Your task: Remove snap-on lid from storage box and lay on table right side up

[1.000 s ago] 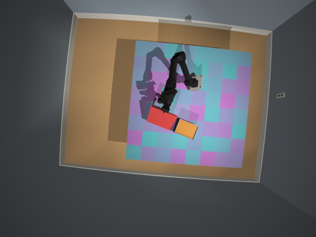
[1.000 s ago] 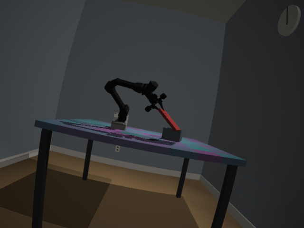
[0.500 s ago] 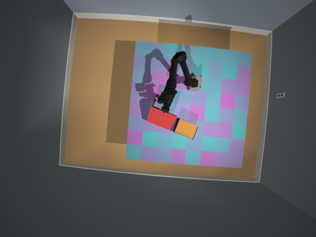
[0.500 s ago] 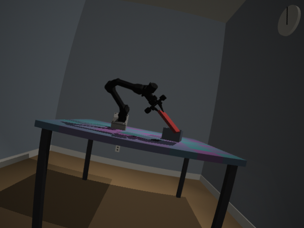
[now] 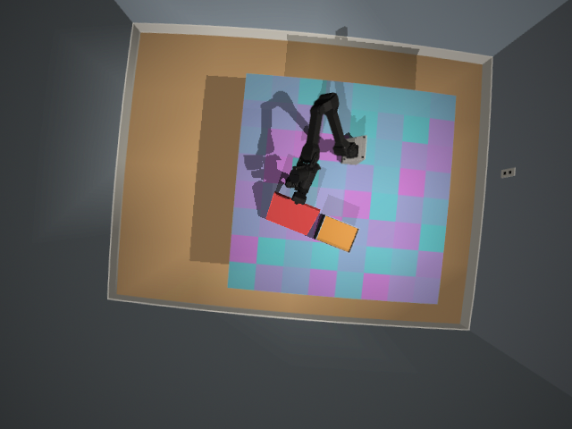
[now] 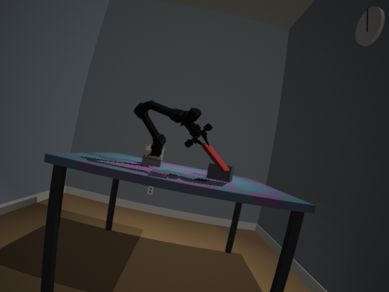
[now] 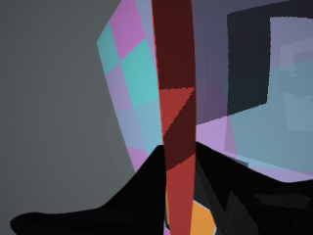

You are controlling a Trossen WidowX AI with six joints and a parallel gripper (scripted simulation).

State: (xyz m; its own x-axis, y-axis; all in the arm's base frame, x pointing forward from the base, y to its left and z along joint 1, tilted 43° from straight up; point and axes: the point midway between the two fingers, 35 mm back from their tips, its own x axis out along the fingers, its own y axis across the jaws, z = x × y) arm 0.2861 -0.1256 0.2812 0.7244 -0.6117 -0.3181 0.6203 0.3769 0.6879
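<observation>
Right now the red lid is 6 cm ahead of my gripper tip, 5 cm below it and 2 cm to the right of it. Round my gripper tip: grey storage box: 25 cm to the left, 15 cm ahead, 14 cm below.
</observation>
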